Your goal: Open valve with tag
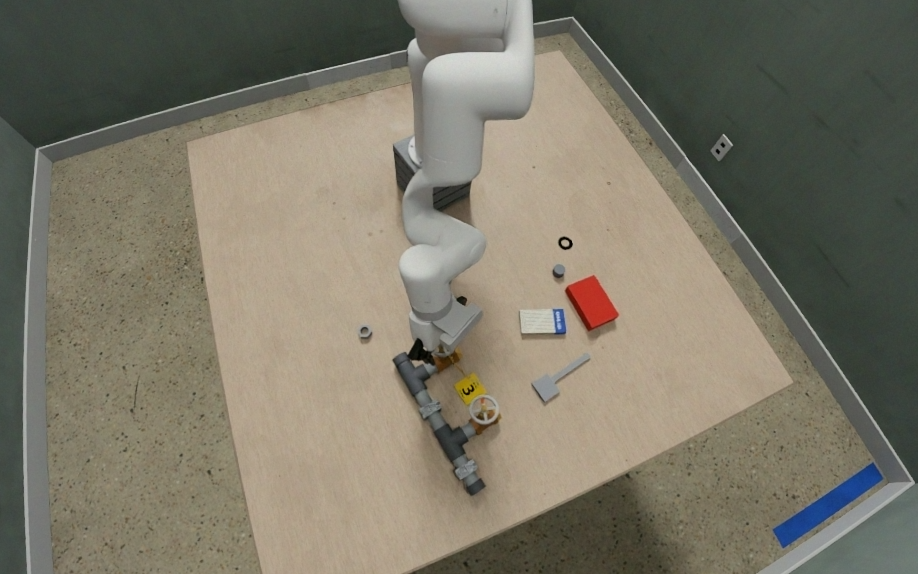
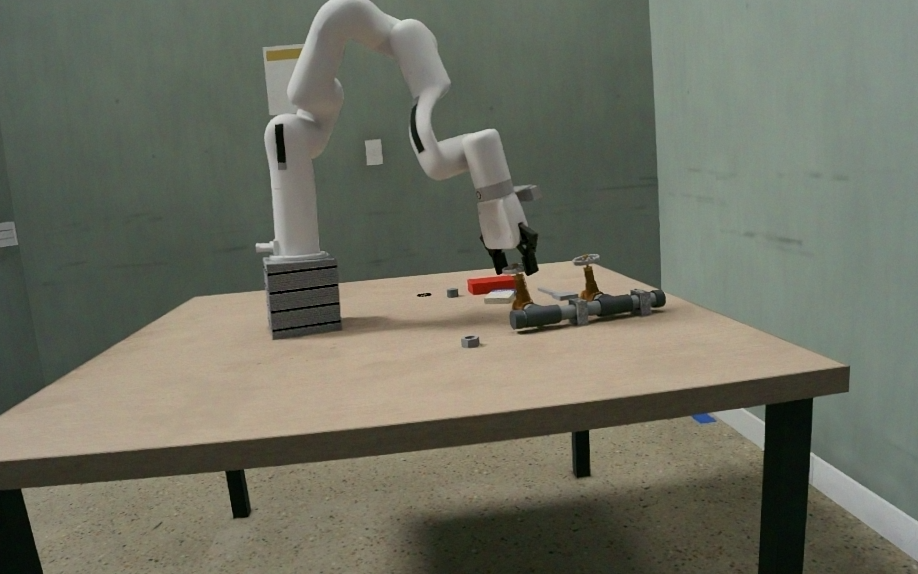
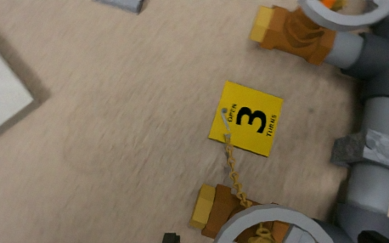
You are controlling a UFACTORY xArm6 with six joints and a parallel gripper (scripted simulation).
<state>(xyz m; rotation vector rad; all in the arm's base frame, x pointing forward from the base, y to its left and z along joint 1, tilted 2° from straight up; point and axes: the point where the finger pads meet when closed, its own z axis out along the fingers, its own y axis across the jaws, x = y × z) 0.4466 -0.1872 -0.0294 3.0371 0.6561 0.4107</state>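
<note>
The yellow tag is 9 cm ahead of my hand, 4 cm to the left of it and 11 cm below it. From my hand the other things lie so: grey scraper 16 cm ahead, 22 cm to the left, 11 cm below; white card 3 cm ahead, 26 cm to the left, 10 cm below; red block 4 cm ahead, 39 cm to the left, 10 cm below.
</note>
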